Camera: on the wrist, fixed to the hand. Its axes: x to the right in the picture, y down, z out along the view.
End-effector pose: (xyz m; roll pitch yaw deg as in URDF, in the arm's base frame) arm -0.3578 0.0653 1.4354 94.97 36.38 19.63
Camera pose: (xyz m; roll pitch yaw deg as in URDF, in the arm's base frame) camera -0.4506 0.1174 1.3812 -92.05 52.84 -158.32
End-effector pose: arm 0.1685 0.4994 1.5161 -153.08 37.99 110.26
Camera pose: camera 0.1066 0.5260 1.6147 -144.02 -16.67 -172.23
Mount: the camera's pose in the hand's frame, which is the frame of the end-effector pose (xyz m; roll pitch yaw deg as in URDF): -0.0241 -0.0917 -0.0726 -3.62 -6.21 -90.77
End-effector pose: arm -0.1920 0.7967 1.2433 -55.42 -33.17 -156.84
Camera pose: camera -0.2002 0.9148 1.2588 50.76 -46.81 67.13
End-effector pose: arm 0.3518 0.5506 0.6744 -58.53 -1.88 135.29
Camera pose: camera 0.4471 0.6108 0.7139 2.30 -64.61 39.53
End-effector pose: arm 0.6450 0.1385 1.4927 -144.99 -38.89 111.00
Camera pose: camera 0.6457 0.0433 1.5648 133.44 -21.50 -139.35
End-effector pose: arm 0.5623 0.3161 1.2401 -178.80 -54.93 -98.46
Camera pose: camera 0.6625 0.3768 1.2632 121.29 3.50 -12.12
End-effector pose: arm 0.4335 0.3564 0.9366 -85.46 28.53 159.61
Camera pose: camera 0.4427 0.4379 1.0234 -96.85 -62.19 163.19
